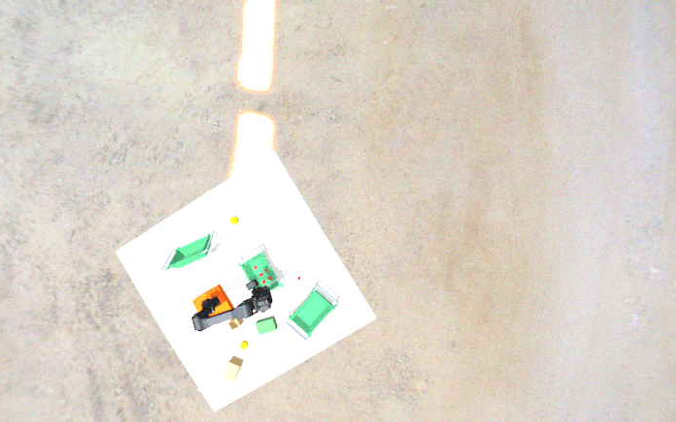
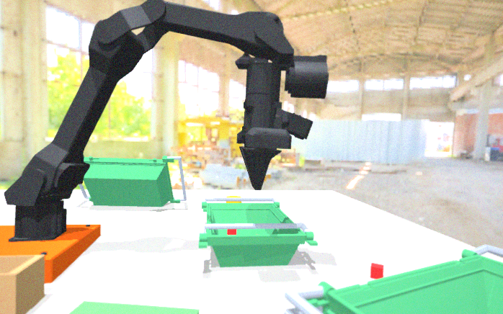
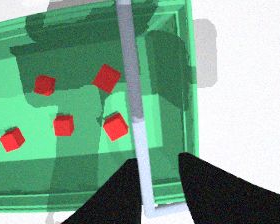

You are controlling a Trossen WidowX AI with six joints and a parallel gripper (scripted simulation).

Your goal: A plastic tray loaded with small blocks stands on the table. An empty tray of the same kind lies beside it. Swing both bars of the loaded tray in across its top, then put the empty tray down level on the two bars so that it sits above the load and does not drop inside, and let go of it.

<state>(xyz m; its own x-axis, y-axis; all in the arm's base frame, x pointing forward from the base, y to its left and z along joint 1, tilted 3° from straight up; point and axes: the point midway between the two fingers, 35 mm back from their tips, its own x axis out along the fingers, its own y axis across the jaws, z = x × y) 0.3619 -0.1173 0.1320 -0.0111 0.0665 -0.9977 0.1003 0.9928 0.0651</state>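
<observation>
Right now the green tray is 270 mm behind my gripper tip, 470 mm to the left of it and 60 mm below it. The rest, counted from my gripper tip: green block 180 mm behind, 210 mm to the right, 110 mm below.
</observation>
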